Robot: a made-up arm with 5 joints.
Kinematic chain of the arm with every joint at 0, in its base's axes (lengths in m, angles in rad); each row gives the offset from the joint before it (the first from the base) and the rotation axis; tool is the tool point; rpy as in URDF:
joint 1: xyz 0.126 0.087 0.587 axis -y
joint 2: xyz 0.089 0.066 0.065 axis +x
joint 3: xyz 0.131 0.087 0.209 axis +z
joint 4: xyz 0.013 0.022 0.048 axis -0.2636 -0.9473 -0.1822
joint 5: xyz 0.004 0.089 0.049 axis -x
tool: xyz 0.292 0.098 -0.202 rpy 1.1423 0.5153 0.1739
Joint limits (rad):
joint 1: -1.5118..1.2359
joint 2: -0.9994..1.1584
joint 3: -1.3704..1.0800
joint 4: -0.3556..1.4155
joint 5: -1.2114..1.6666
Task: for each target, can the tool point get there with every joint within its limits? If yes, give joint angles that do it. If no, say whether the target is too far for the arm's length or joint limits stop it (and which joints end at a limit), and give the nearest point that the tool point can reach.
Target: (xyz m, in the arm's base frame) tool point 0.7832 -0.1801 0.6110
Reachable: yes | joints -0.6037 0.6634 -0.8583 1.2778 0.0120
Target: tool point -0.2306 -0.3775 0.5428
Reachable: no: joint limits stop it (at a limit: joint 1, joint 3, joint 5) | nearest point -0.1176 -0.3461 0.8212 | short by 0.302 m
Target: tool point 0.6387 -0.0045 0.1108
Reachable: yes | joints -1.2944 0.6206 -0.3890 0.8338 0.1959
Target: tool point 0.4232 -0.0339 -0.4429
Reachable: no: too far | nearest point 0.4131 -0.0463 -0.0784 | short by 0.365 m
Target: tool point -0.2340 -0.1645 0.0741
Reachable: no: joint limits stop it (at a limit: joint 1, joint 2, joint 3) | nearest point 0.0724 -0.1182 0.1648 | short by 0.323 m
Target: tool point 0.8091 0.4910 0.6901
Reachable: yes | joints -0.5282 0.2146 -0.0156 0.1082 -0.9405
